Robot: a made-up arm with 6 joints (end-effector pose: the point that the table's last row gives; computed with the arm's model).
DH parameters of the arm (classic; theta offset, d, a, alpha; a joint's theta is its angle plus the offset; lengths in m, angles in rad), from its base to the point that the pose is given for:
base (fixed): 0 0.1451 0 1.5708
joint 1: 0 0.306 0.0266 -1.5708
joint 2: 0 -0.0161 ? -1.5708
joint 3: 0 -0.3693 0.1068 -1.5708
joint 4: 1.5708 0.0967 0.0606 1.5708
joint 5: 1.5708 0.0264 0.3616 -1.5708
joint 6: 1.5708 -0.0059 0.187 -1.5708
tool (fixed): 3.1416 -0.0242 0 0
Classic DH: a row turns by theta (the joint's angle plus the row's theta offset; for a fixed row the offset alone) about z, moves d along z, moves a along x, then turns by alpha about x.
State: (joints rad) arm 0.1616 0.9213 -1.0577 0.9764 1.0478 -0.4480
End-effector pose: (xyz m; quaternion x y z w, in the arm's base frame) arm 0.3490 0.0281 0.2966 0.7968 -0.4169 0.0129 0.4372
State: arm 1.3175 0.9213 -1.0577 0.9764 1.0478 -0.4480
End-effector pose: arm 0.0020 0.0281 0.5255 0.6604 -0.5880 0.4461 0.1385
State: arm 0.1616 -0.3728 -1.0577 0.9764 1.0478 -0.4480
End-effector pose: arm 0.4207 -0.5439 0.3083 0.4301 -0.8079 -0.2903 0.2792
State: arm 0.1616 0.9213 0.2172 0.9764 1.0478 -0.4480
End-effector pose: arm 0.3044 -0.1395 -0.2203 0.4087 -0.2324 -0.1148 0.8751
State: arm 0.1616 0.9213 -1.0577 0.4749 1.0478 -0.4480
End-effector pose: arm 0.2739 -0.0001 0.1351 0.7460 -0.3982 0.2550 0.4689
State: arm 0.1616 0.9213 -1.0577 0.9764 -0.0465 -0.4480
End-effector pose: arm 0.6185 -0.0976 -0.0843 0.3815 -0.5416 -0.0859 0.7441
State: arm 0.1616 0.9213 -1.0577 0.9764 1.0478 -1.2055
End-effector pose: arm 0.4351 0.0700 0.3980 0.7451 -0.5490 -0.2827 0.2521
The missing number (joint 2, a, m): 0.0282
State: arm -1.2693 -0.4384 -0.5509 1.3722 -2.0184 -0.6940
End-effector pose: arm -0.2627 -0.4760 0.5680 -0.7493 0.6095 0.0257 0.2577
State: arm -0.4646 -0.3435 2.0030 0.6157 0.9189 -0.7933
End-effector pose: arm -0.3861 -0.1933 0.2767 -0.2602 0.5506 -0.5440 0.5772
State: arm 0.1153 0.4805 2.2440 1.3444 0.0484 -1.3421
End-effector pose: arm -0.2927 -0.8883 0.4454 -0.6870 0.1340 0.2453 0.6708
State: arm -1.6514 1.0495 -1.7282 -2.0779 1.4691 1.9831
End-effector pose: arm -0.0650 -0.3513 -0.2640 0.4236 -0.2602 -0.8677 0.0075
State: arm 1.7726 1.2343 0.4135 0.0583 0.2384 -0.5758
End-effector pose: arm 0.4714 -0.6052 0.5021 -0.3141 -0.6716 0.4147 0.5276
